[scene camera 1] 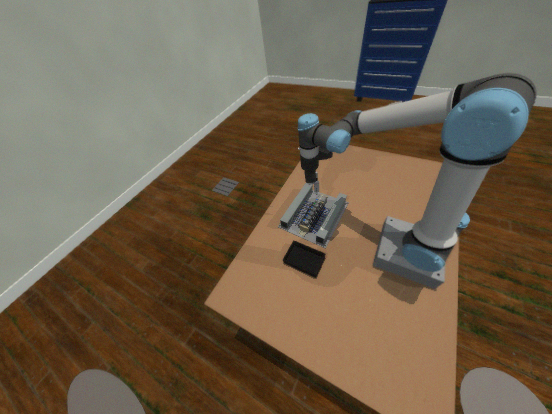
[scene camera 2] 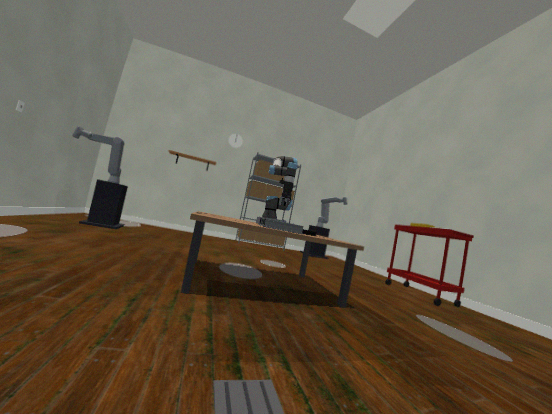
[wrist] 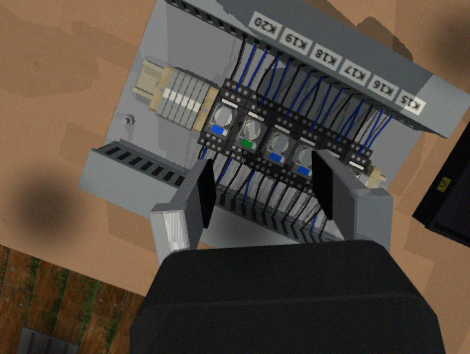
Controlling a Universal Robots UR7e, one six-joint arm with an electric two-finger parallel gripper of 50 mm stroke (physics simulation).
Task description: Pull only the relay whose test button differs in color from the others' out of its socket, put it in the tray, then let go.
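Frame: origin at the arm's base, x ahead, y left, z up, level; centimetres.
Seen in the pictures: gripper, fingertip midpoint: [scene camera 1: 315, 187] [scene camera 2: 282, 205] [wrist: 262, 175]; arm's base, origin of the base link: [scene camera 2: 269, 218].
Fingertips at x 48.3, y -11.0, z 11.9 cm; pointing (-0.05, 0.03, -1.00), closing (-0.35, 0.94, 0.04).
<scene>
Pixels of each thing's middle, then the offset from my fingertips to it. "spot": a spot on its surface instead. Level surfaces: height alone.
- relay with the green test button, body centre: [wrist: 249, 132] dz -14.5, dx -0.2, dy -0.2 cm
- black tray, surface spot: [wrist: 452, 200] spot: dz -18.9, dx +1.6, dy +25.8 cm
- table, its level: dz -19.3 cm
The relay with the green test button [wrist: 247, 143] sits in its socket, second from the left in the relay row in the wrist view. The neighbouring relays with blue buttons [wrist: 217, 130] [wrist: 275, 157] [wrist: 303, 171] are seated too. The relays further right are largely hidden behind the right finger. My gripper [scene camera 1: 316, 191] [wrist: 262, 175] is open and empty, above the panel. In the wrist view the green-button relay appears between the fingers' directions, nearer the left finger and beyond the tips. The black tray [scene camera 1: 304, 260] [wrist: 452, 200] stands beside the panel; part shows in the wrist view.
Grey wire ducts [scene camera 1: 297, 206] [scene camera 1: 332, 219] flank the relay row; the upper one in the wrist view carries labels K20 to K15. Terminal blocks [wrist: 184, 100] stand left of the relays. Blue and black wires run between sockets and ducts. The panel lies on the table [scene camera 1: 360, 310].
</scene>
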